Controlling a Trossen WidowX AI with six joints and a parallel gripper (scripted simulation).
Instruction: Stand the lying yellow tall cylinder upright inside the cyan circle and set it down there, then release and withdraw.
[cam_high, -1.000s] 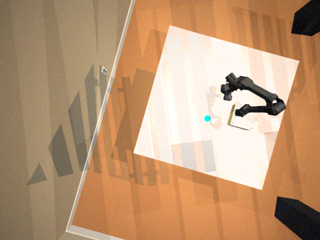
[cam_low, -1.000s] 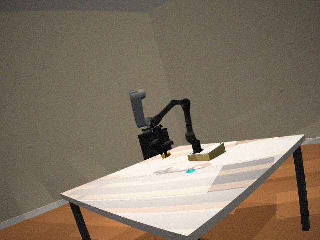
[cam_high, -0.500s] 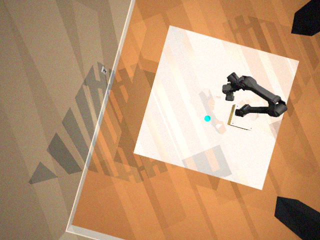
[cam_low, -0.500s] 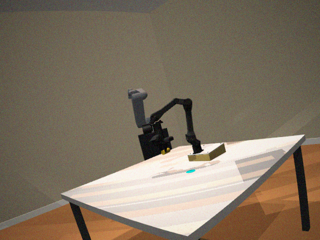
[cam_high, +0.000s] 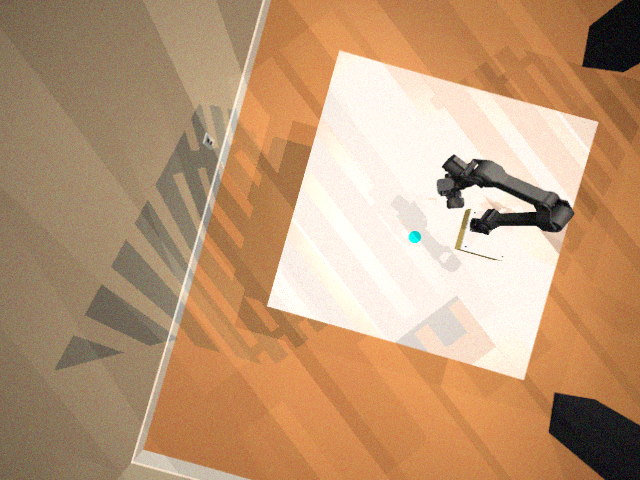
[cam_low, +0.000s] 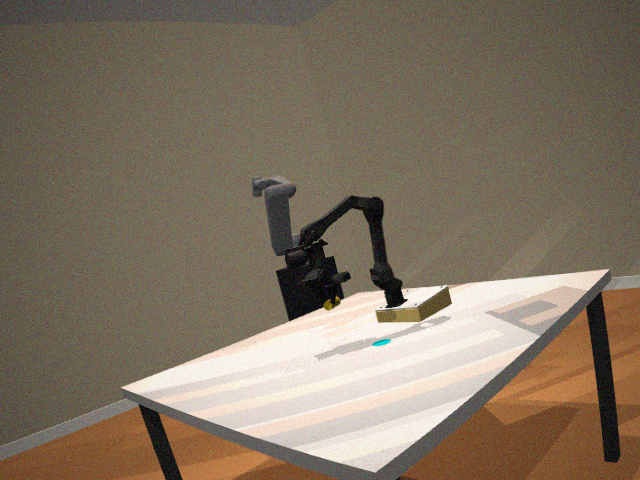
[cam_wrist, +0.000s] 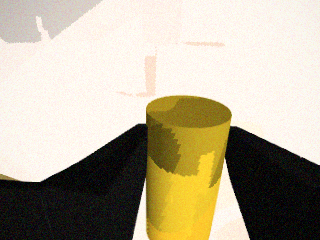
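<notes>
My gripper tip is now 210 mm to the right of the cyan circle, 130 mm above it and 40 mm short of it. Round my gripper tip: yellow tall cylinder (20 mm behind).
</notes>
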